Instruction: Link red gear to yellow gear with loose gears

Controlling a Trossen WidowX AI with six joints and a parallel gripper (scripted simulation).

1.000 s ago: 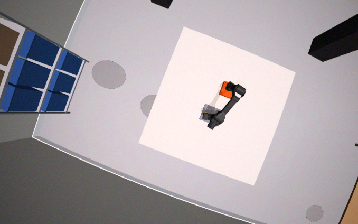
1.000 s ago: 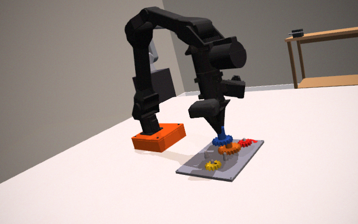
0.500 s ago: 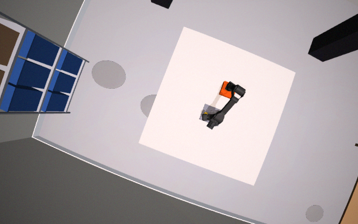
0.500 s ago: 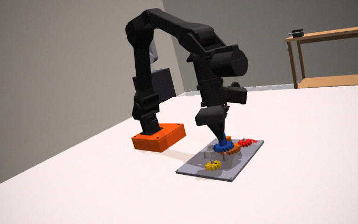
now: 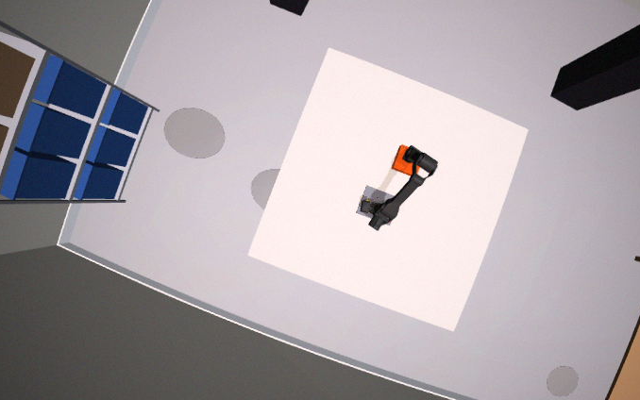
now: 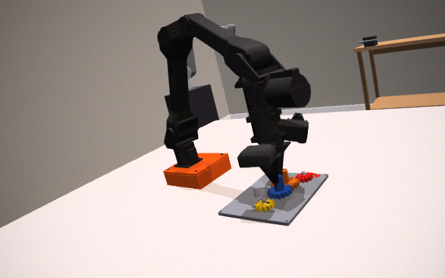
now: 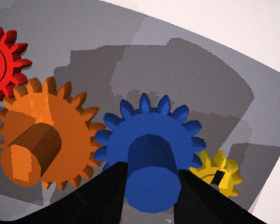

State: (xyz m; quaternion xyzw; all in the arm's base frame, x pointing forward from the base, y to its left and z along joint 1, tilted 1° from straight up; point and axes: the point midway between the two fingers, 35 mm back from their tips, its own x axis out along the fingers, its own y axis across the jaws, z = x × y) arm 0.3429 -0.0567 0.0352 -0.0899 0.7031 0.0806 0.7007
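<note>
The yellow gear lies 10 mm behind my gripper tip, 40 mm to the right of it and 30 mm below it. Round my gripper tip: red gear 10 mm ahead, 90 mm to the left, 30 mm below; then blue gear 10 mm below; then orange gear 20 mm behind, 50 mm to the left, 20 mm below.
</note>
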